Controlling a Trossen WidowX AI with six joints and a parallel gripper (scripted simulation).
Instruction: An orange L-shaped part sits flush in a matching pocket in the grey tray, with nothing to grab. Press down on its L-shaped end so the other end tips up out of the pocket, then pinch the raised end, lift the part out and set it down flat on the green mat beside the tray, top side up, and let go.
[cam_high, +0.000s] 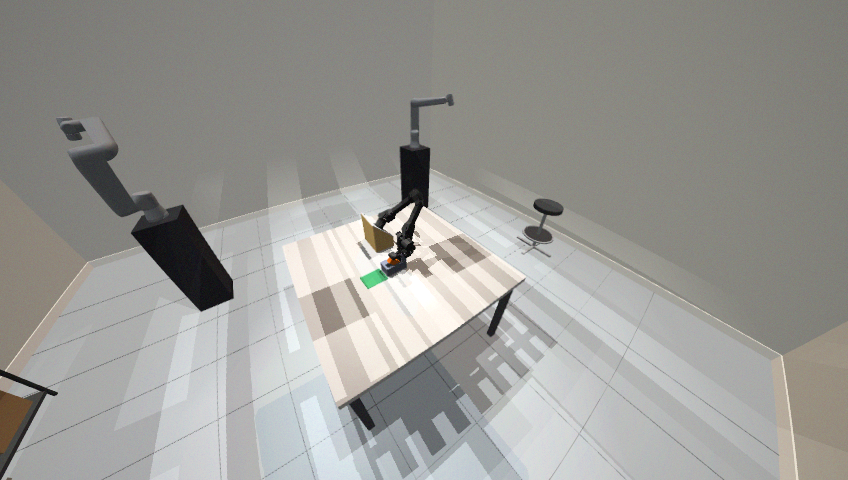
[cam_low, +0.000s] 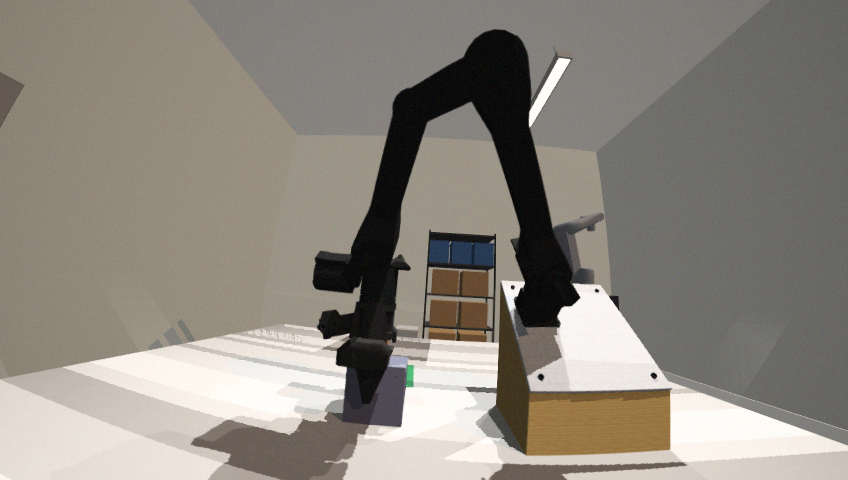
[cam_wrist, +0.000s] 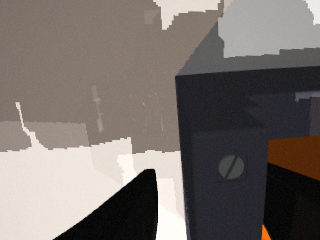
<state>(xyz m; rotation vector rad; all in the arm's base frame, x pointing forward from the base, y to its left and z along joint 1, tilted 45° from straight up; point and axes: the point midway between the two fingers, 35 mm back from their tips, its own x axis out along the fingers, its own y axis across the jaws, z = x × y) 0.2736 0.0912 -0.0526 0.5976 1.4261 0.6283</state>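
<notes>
Now: the orange L-shaped part 6 cm to the right of my gripper tip, 1 cm behind it and 1 cm above it. From my gripper tip the other things lie so: green mat 22 cm to the right, 5 cm below.
</notes>
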